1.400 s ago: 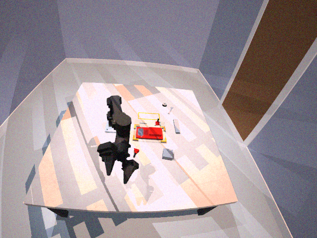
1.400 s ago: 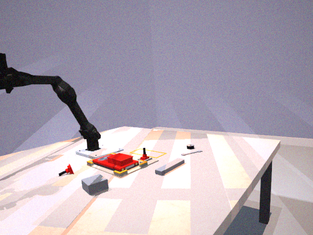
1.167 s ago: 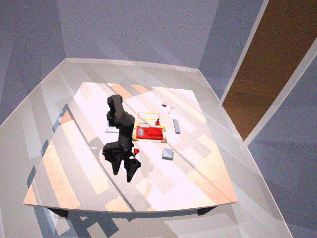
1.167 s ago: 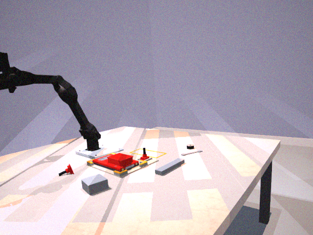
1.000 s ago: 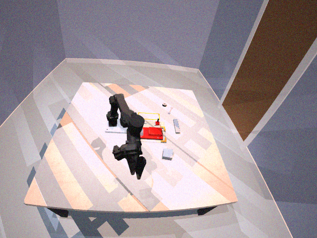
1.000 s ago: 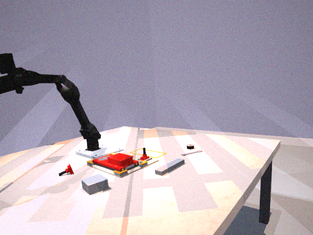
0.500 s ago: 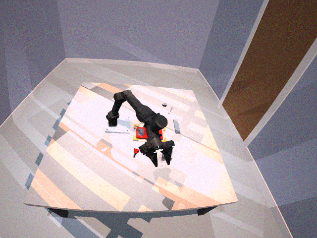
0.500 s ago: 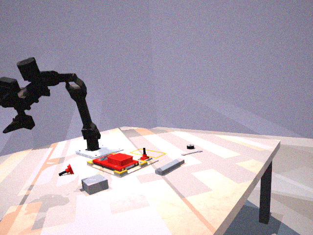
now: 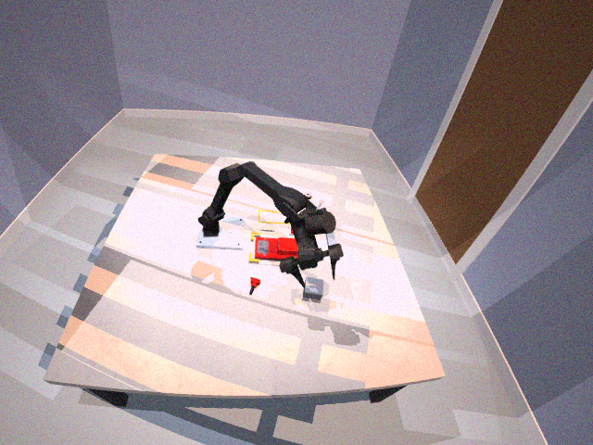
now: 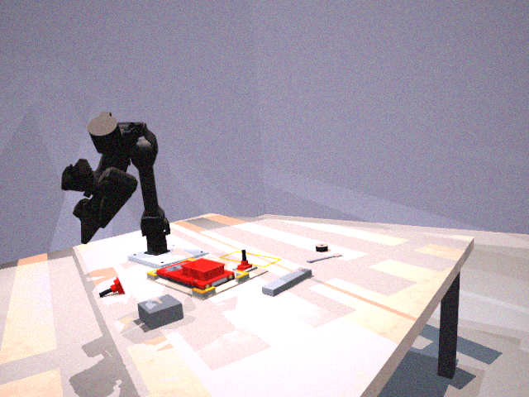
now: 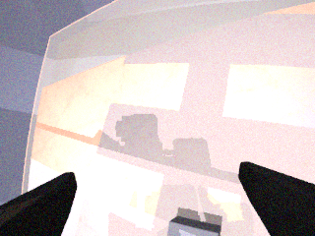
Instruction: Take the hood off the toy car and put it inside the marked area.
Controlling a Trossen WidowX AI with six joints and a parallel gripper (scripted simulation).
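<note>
The red hood lies 30 cm to the left of my gripper tip and 16 cm below it. Round my gripper tip: black wheel (66 cm to the left, 19 cm below, 19 cm ahead).
</note>
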